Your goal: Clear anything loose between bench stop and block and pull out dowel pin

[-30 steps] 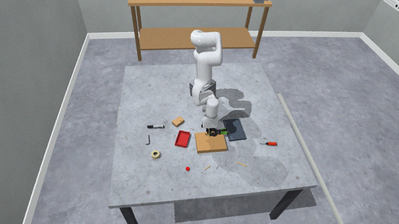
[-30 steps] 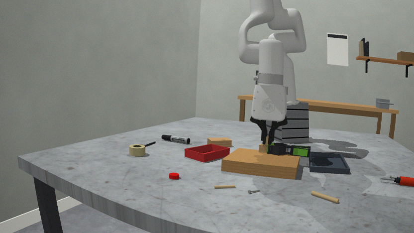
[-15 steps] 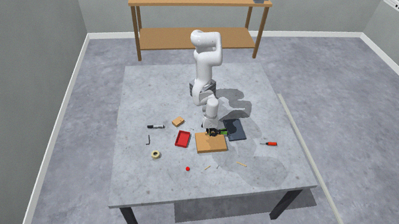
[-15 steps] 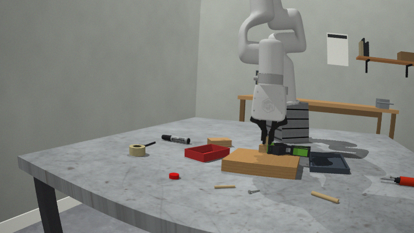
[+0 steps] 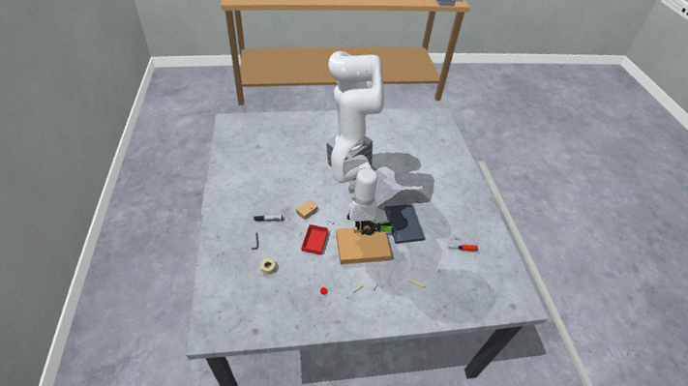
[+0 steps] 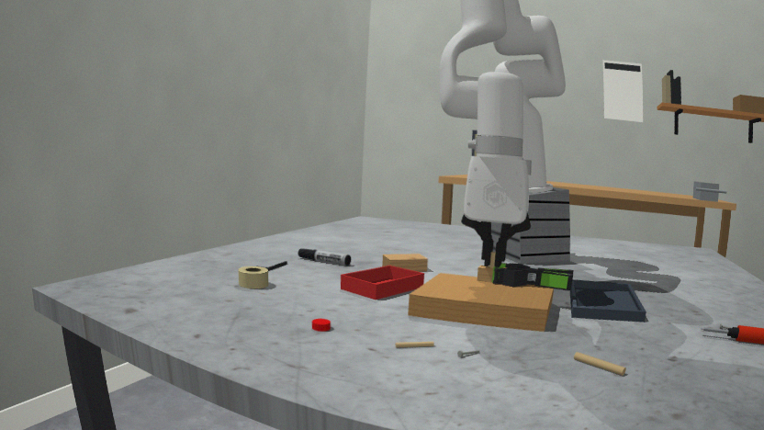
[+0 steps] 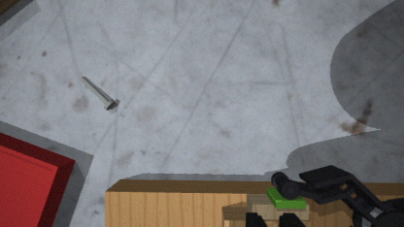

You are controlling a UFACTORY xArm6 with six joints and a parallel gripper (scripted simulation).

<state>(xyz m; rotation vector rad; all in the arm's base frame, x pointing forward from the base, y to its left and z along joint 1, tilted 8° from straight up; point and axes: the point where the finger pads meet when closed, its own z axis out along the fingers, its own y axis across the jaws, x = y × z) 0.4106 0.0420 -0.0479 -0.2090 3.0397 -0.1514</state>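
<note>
Now: the dowel pin 2 cm below my hand. From my hand the other things lie so: red tray: 18 cm to the right, 7 cm below, 4 cm ahead; bench board: 5 cm below, 5 cm ahead, 1 cm to the left; wooden block: 4 cm below.
</note>
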